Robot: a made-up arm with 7 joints. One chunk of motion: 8 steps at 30 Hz.
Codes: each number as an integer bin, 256 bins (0 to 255) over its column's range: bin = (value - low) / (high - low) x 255, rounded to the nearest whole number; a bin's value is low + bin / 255 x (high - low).
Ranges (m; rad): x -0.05..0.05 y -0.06..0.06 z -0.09..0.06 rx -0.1..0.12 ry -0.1..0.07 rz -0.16..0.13
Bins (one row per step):
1: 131 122 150 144 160 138
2: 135 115 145 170 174 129
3: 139 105 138 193 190 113
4: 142 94 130 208 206 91
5: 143 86 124 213 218 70
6: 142 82 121 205 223 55
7: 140 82 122 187 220 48
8: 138 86 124 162 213 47
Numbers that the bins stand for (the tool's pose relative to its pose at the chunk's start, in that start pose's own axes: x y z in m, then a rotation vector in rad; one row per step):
1: 0.0014 -0.0026 -0.0018 0.0242 0.0067 -0.0031
2: 0.0029 -0.0059 -0.0047 0.0467 0.0160 -0.0133
3: 0.0045 -0.0106 -0.0088 0.0665 0.0267 -0.0315
4: 0.0057 -0.0158 -0.0135 0.0795 0.0373 -0.0565
5: 0.0061 -0.0195 -0.0171 0.0838 0.0453 -0.0804
6: 0.0057 -0.0214 -0.0188 0.0769 0.0487 -0.0975
7: 0.0049 -0.0214 -0.0182 0.0613 0.0467 -0.1054
8: 0.0041 -0.0195 -0.0171 0.0398 0.0420 -0.1065

